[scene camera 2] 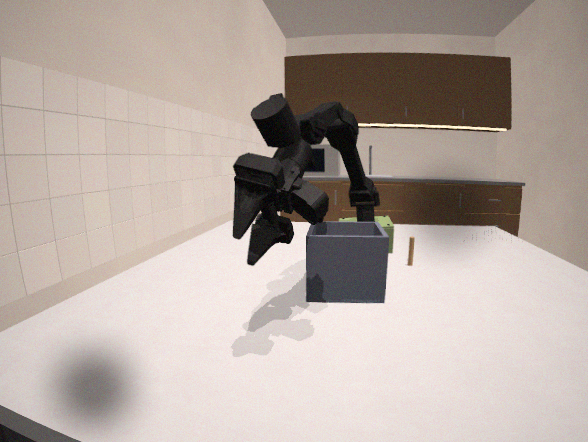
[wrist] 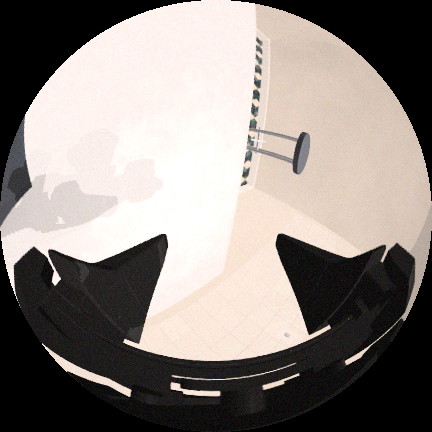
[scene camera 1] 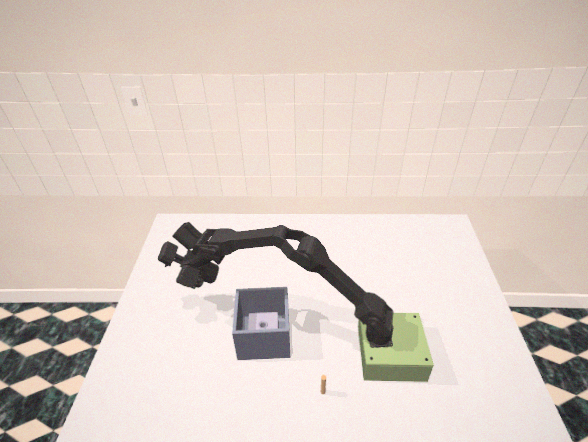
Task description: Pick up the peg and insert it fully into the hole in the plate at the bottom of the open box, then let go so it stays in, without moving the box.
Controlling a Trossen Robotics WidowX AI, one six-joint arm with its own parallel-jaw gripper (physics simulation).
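Frame: origin at the arm's base, x left, y back, z up, level; millimetres.
Seen in the pictures: gripper, fingertip midpoint: (scene camera 2: 243,252) (wrist: 223,240) (scene camera 1: 177,270); arm's base, origin of the base link: (scene camera 1: 379,337).
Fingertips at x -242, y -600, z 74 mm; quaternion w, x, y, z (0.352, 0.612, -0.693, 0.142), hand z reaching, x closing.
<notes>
Pixels of each thing's middle, then the offset from my fingertips to it. "spot": a spot on its surface instead. Level surfaces: height alone.
- orange-brown peg, body centre: (scene camera 2: 411,251) (scene camera 1: 323,384) dx +349, dy +426, dz -116 mm
- grey-blue open box, body centre: (scene camera 2: 345,259) (scene camera 1: 262,322) dx +156, dy +262, dz -87 mm
- pale plate, body centre: (scene camera 1: 263,329) dx +156, dy +262, dz -122 mm
- dark round hole, surface spot: (scene camera 1: 263,324) spot: dx +147, dy +263, dz -109 mm
- white table, its level: dz -156 mm
The orange-brown peg (scene camera 1: 323,384) (scene camera 2: 411,251) stands upright on the table, in front of and between the box and the green block in scene camera 1. The grey-blue open box (scene camera 1: 263,345) (scene camera 2: 346,270) stands left of the block; part of it shows at the left edge of the wrist view (wrist: 14,142). A pale plate (scene camera 1: 271,317) with a dark round hole (scene camera 1: 263,324) lies at its bottom. My gripper (scene camera 1: 179,265) (scene camera 2: 245,250) (wrist: 223,240) is open and empty, raised above the table beyond the box's left side, far from the peg.
The arm's base stands on a green block (scene camera 1: 397,371) (scene camera 2: 388,239) at the right of the white table (scene camera 1: 200,400) (scene camera 2: 425,360) (wrist: 190,100). The arm reaches over behind the box. A round-topped stool (wrist: 301,153) and the wall show beyond the table edge.
</notes>
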